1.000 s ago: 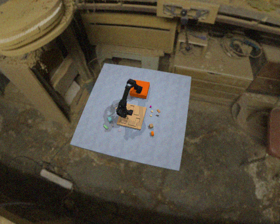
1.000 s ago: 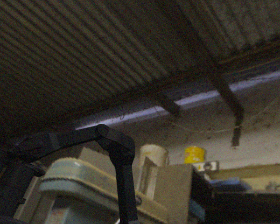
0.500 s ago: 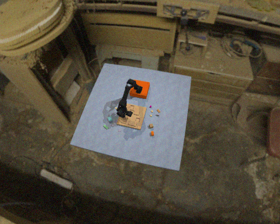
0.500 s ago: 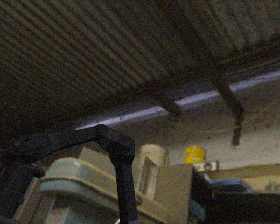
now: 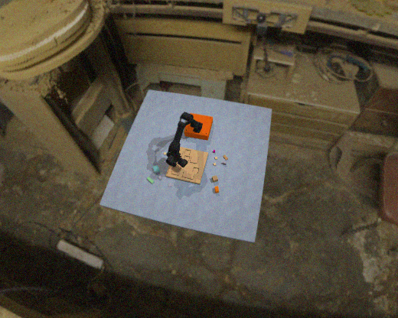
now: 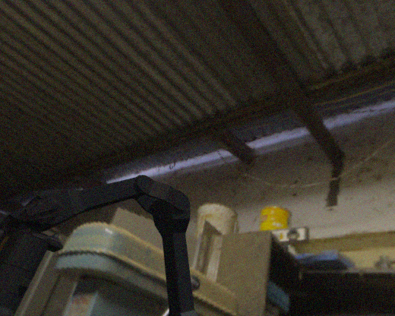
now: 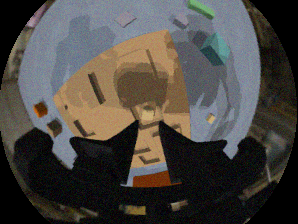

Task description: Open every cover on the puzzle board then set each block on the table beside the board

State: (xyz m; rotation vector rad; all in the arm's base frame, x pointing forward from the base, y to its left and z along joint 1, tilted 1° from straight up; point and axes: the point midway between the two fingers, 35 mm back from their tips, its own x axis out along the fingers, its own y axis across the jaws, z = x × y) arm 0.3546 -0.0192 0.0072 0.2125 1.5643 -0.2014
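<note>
The tan puzzle board lies 2 cm behind my gripper tip, 5 cm to the left of it and 3 cm below it. From my gripper tip the other things lie so: magenta piece (24 cm behind, 23 cm to the left, 4 cm below); green block (22 cm ahead, 16 cm to the right, 4 cm below); cyan block (11 cm ahead, 16 cm to the right, 3 cm below).
</note>
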